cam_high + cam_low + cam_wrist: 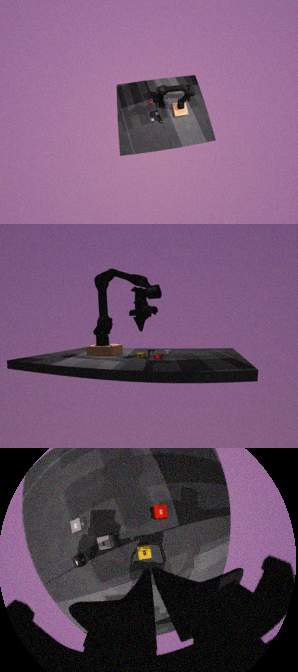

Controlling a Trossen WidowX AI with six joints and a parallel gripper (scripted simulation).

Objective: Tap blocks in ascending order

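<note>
Right now the yellow block is 120 mm below my gripper tip. The rest, counted from my gripper tip: grey block: 170 mm to the left, 120 mm below, 90 mm ahead; red block: 120 mm below, 100 mm ahead, 50 mm to the right; white block: 120 mm below, 100 mm to the left, 30 mm ahead.
</note>
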